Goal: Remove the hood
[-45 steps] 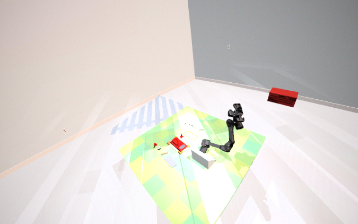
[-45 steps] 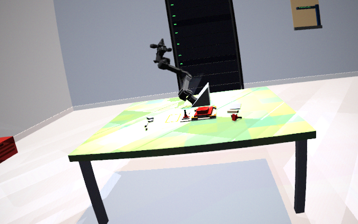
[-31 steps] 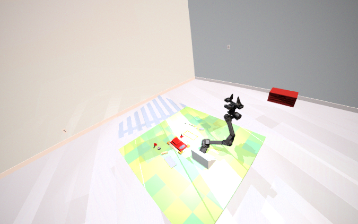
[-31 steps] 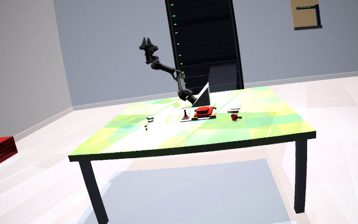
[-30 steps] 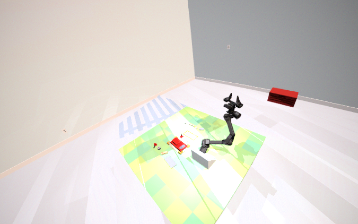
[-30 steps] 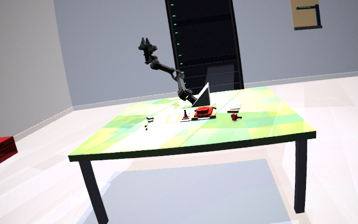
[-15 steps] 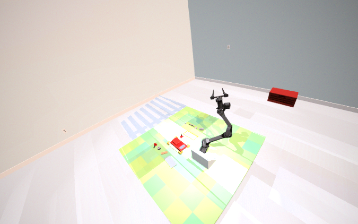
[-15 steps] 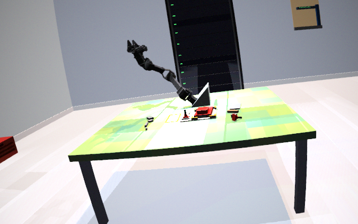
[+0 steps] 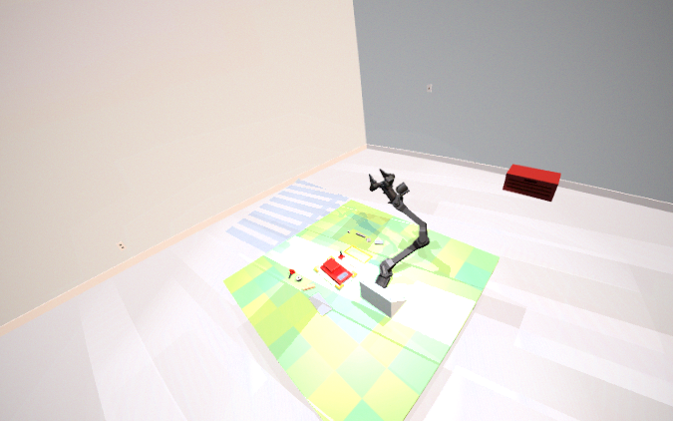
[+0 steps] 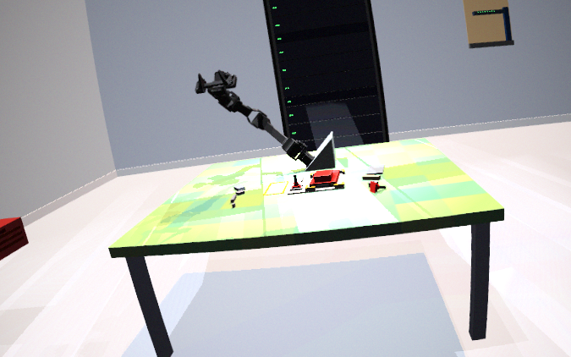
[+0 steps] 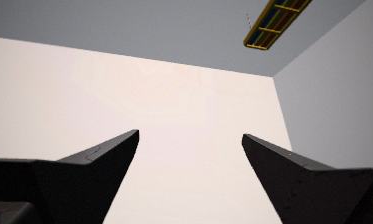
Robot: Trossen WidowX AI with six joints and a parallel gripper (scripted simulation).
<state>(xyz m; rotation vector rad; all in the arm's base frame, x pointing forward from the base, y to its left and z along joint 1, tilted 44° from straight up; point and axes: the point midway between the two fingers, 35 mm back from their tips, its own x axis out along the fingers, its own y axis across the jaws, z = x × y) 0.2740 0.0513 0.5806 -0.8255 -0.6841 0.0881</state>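
Now: the red hood 80 mm ahead of my gripper tip, 420 mm to the left of it and 490 mm below it.
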